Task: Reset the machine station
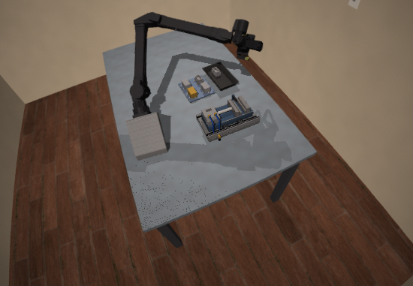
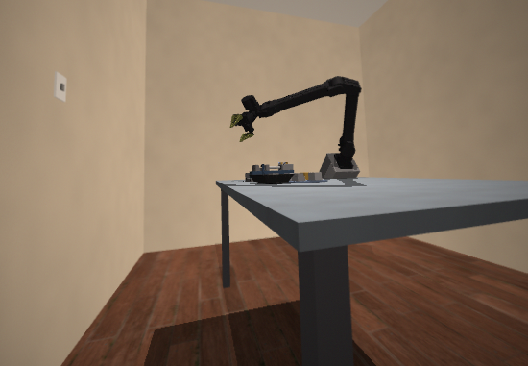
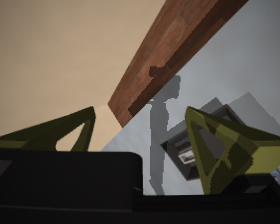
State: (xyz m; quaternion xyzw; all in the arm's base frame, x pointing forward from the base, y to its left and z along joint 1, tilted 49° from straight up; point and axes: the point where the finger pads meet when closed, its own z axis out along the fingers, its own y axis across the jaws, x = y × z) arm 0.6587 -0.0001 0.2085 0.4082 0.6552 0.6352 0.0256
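My gripper is now 35 cm past the yellow brass blank, 23 cm above it and 1 cm to the right of it. From my hand the other things lie so: blue vise base 24 cm to the right, 22 cm behind, 21 cm below.
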